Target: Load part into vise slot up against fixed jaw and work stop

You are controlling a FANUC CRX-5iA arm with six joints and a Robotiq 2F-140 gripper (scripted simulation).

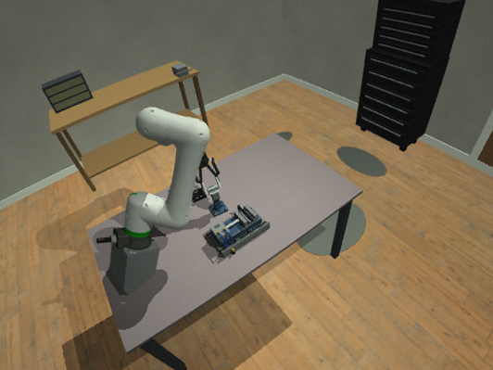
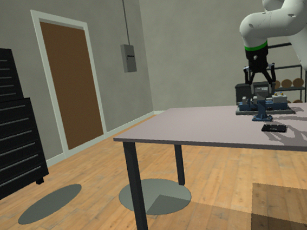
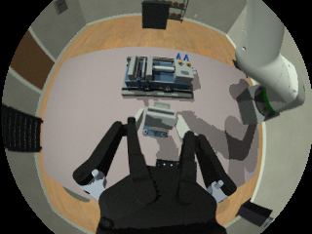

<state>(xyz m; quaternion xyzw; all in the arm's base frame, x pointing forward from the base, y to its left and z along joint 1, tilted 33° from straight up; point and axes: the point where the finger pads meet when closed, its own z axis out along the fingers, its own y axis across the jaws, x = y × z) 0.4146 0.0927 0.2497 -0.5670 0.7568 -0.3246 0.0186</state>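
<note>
The part is 20 mm to the right of my hand and 20 mm below it. Round my hand: air cylinder: 90 mm behind, 230 mm to the right, 100 mm below; then vise: 10 mm ahead, 220 mm to the right, 140 mm below; then black infeed plate: 50 mm behind, 170 mm to the left, 170 mm below.
</note>
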